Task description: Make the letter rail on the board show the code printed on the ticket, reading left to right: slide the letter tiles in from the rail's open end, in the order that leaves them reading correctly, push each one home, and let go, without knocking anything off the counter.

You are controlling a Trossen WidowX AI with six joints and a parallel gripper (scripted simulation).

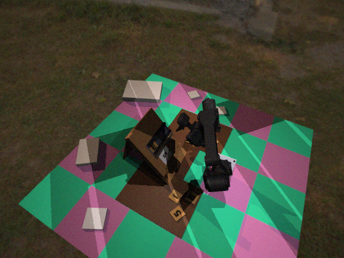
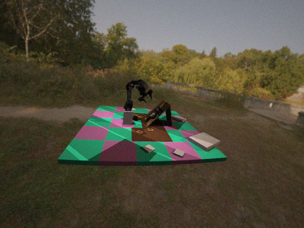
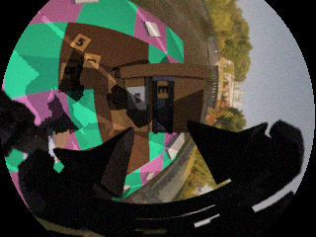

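My gripper tip is now 27 cm above the letter tile, 20 cm to the left of it and 1 cm past it. Round my gripper tip: white ticket 18 cm below, 8 cm ahead, 2 cm to the left; beige block 54 cm ahead, 26 cm below, 12 cm to the left.
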